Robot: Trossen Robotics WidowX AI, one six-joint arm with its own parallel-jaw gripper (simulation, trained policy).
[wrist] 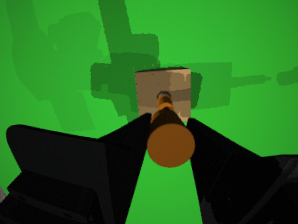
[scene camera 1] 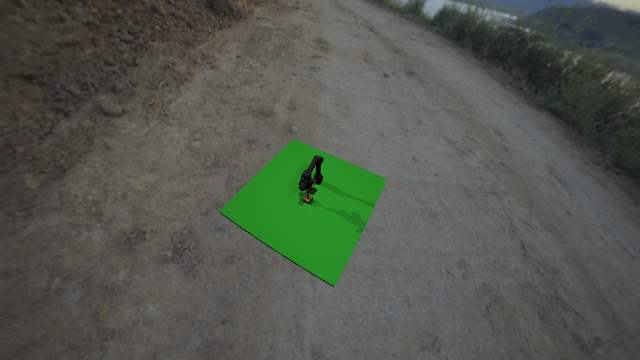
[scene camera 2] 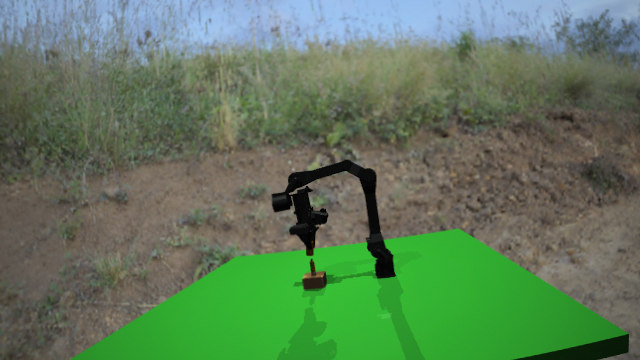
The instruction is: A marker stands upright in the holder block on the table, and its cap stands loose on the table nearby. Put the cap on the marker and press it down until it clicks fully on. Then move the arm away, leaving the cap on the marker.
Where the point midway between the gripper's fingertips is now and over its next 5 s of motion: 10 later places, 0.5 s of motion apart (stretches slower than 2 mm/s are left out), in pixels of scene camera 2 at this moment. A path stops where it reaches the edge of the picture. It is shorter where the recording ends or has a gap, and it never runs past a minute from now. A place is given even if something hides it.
My gripper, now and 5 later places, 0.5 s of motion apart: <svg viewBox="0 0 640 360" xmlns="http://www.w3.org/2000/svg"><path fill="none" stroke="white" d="M311 248L313 253L314 261L315 265L324 265L319 259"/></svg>
